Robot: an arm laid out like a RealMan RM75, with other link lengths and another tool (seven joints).
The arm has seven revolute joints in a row. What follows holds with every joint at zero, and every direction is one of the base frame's. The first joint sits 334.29 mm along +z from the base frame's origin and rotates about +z. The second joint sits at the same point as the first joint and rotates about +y. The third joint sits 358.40 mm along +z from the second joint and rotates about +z. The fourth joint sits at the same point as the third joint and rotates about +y. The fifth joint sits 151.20 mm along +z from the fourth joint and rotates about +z. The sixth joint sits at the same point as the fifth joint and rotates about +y. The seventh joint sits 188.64 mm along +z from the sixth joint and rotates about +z. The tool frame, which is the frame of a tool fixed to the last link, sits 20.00 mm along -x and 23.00 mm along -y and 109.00 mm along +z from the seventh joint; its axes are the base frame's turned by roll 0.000, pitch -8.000 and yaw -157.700 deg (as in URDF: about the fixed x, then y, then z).
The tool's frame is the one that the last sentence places.
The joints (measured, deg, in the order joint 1, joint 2, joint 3, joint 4, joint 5, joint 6, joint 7), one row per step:
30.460, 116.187, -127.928, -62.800, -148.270, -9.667, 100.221
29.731, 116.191, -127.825, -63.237, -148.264, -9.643, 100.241
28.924, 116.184, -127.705, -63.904, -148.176, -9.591, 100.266
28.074, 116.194, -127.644, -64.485, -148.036, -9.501, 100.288
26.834, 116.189, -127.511, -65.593, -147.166, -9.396, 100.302
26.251, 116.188, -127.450, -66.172, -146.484, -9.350, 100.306
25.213, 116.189, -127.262, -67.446, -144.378, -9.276, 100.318
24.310, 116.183, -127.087, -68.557, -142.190, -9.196, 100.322
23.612, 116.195, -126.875, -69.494, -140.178, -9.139, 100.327
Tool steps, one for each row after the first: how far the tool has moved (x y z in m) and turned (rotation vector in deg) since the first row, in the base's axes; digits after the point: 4 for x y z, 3 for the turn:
0.0023, -0.0024, 0.0009, 0.085, 0.392, -0.472
0.0032, -0.0051, 0.0024, 0.191, 1.021, -0.911
0.0049, -0.0082, 0.0034, 0.259, 1.636, -1.442
0.0052, -0.0128, 0.0056, 0.268, 3.150, -2.506
0.0048, -0.0151, 0.0067, 0.218, 4.089, -3.151
0.0018, -0.0190, 0.0096, 0.003, 6.584, -4.768
-0.0011, -0.0222, 0.0123, -0.236, 9.010, -6.396
-0.0041, -0.0244, 0.0150, -0.442, 11.209, -7.839

